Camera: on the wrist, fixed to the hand. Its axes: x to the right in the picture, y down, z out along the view.
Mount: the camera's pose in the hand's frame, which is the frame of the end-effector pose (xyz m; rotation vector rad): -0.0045 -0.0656 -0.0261 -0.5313 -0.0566 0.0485
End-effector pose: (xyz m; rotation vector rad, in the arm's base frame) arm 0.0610 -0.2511 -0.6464 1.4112 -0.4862 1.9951
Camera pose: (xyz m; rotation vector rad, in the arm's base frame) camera 0.0886 -0.1884 -0.6639 1.1264 -0.9983 1.6896
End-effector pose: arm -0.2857 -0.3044 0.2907 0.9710 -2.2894 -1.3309
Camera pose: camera -0.2416 -0.3399 0.2483 0.6967 -1.8219 -1.8279
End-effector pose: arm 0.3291 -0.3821 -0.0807 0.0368 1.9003 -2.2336
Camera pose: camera 0.3191 -0.3462 -0.0206 -0.0608 2.3604 -1.6153
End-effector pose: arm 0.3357 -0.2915 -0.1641 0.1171 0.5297 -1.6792
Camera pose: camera 0.2680 -0.2712 -0.1675 -0.3006 0.9027 -1.4400
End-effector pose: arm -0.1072 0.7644 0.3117 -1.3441 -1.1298 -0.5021
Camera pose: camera -0.1550 0.7240 0.3447 -1.8477 -1.0442 -0.7676
